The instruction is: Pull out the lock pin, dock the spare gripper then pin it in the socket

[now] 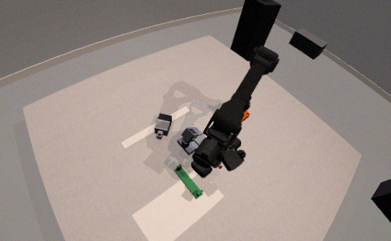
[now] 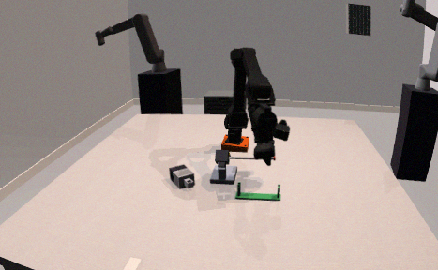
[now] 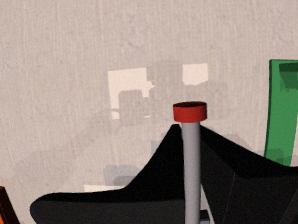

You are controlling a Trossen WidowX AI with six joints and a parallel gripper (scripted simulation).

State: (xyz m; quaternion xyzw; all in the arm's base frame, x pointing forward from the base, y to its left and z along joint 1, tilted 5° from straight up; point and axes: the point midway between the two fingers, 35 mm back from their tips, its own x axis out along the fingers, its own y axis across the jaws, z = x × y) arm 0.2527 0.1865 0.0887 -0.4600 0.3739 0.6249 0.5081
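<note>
The green pin rest lies 11 cm ahead of my gripper tip, 1 cm to the right of it and 4 cm below it. The rest, counted from my gripper tip: spare gripper (10 cm ahead, 26 cm to the right, 4 cm below); then grey mount (2 cm ahead, 15 cm to the right, 1 cm below).
</note>
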